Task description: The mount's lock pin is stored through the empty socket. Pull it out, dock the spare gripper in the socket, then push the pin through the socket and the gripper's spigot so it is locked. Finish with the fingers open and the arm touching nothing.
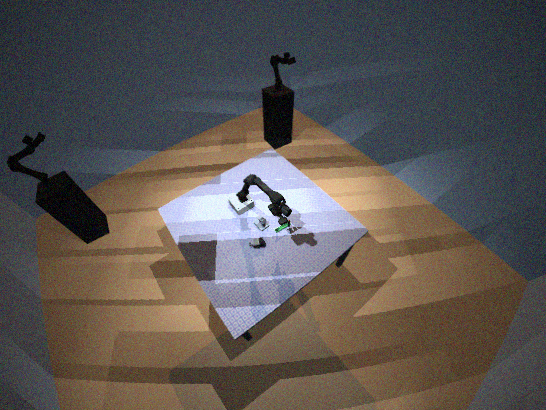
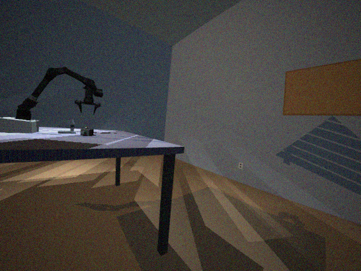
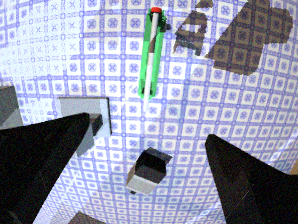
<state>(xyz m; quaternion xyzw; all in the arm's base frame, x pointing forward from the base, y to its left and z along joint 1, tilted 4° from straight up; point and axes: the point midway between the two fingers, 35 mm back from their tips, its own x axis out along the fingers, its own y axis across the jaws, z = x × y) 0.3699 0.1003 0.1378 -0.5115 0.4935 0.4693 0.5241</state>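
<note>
Right now my gripper tip is 200 mm to the left of the spare gripper, 140 mm above it and 10 mm short of it. Round my gripper tip: green bracket (140 mm below, 50 mm to the left, 10 mm behind); mount (120 mm behind, 110 mm below, 70 mm to the right).
</note>
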